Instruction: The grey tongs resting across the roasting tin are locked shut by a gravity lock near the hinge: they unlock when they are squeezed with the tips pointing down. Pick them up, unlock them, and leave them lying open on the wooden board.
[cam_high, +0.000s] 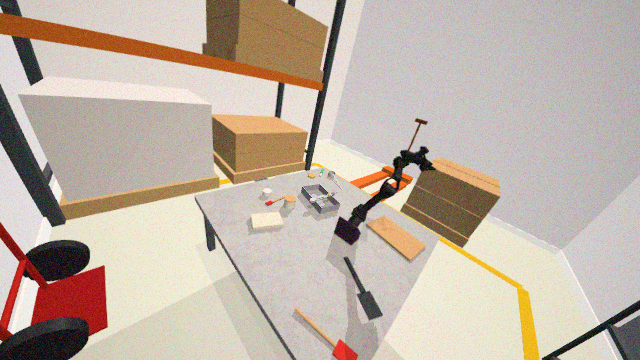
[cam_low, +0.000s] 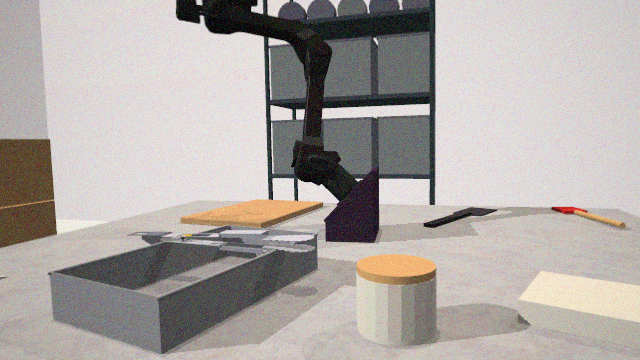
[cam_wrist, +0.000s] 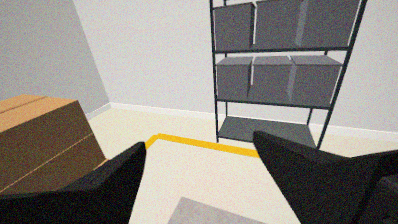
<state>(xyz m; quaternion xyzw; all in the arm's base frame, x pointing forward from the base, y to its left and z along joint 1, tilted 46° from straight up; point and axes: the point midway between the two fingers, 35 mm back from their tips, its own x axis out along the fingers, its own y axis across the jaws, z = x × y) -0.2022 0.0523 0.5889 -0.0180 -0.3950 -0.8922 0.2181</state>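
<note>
My gripper tip is 57 cm short of the yellow lock piece, 47 cm above it and 21 cm to the right of it. Round my gripper tip: wooden board: 52 cm below, 11 cm to the left, 1 cm ahead; then black spatula: 66 cm to the left, 53 cm below, 1 cm behind; then grey roasting tin: 61 cm ahead, 50 cm below, 26 cm to the left.
</note>
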